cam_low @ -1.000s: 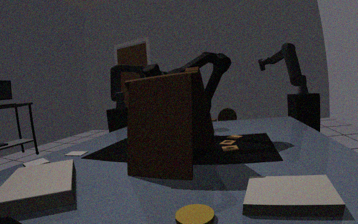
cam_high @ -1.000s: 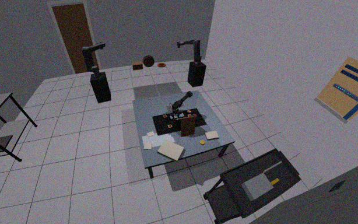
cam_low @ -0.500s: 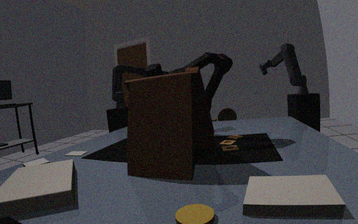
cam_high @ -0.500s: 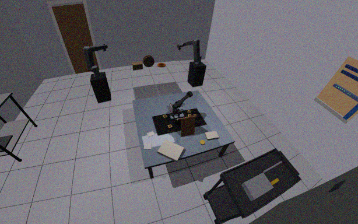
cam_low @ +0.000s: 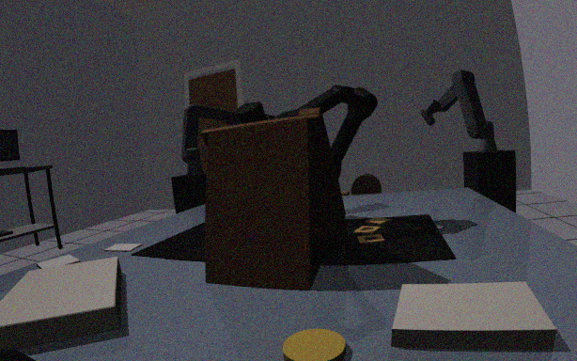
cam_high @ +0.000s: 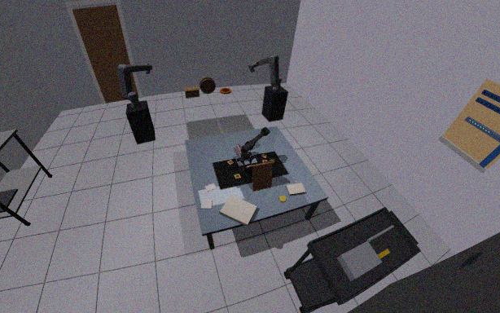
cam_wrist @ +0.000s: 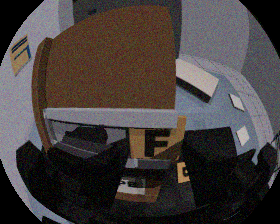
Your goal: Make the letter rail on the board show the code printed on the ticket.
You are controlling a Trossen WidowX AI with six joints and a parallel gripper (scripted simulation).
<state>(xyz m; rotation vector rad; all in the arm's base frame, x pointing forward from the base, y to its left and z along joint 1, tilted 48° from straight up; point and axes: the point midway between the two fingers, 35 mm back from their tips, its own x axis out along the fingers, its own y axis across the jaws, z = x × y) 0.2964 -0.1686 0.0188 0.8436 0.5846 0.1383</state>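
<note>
My gripper tip is now 50 mm past the white printed slip, 60 mm to the right of it and 80 mm above it. From my gripper tip the other things lie so: black mat 130 mm behind, 90 mm to the left, 150 mm below; then tan letter tile right at my gripper tip; then pale block 350 mm ahead, 400 mm to the left, 140 mm below.
</note>
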